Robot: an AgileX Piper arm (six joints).
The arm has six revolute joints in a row. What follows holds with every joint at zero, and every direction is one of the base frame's.
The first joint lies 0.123 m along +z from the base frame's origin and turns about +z.
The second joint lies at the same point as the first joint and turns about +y.
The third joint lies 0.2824 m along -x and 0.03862 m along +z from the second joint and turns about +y.
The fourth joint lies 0.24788 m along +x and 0.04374 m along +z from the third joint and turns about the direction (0.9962, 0, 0.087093).
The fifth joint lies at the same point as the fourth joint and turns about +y.
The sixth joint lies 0.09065 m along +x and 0.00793 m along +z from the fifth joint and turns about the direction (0.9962, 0, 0.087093).
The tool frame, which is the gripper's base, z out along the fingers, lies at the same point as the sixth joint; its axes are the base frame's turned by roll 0, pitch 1.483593 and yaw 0 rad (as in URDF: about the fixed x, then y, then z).
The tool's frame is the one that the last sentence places.
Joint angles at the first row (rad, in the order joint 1, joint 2, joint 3, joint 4, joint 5, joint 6):
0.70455, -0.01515, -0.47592, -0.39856, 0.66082, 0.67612
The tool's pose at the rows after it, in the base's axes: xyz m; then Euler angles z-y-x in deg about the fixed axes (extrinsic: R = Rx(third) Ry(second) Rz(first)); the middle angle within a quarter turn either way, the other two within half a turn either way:
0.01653, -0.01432, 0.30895, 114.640, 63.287, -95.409
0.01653, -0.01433, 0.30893, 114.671, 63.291, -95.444
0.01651, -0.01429, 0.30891, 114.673, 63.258, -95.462
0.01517, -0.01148, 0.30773, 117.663, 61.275, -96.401
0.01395, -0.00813, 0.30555, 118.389, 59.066, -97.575
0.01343, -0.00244, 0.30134, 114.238, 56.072, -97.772
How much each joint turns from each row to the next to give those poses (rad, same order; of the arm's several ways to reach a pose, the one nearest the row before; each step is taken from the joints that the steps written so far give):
-0.00002, 0.00001, 0.00001, 0.00109, -0.00003, -0.00002
-0.00001, 0.00000, -0.00003, 0.00001, 0.00030, -0.00002
0.00008, -0.00001, 0.00001, 0.00085, 0.00002, -0.00092
-0.00003, 0.00003, 0.00104, 0.05731, -0.00092, -0.00734
0.00004, -0.00002, 0.00447, 0.06287, 0.00002, -0.05395
-0.00010, -0.00002, 0.01751, 0.08104, -0.01969, -0.13739

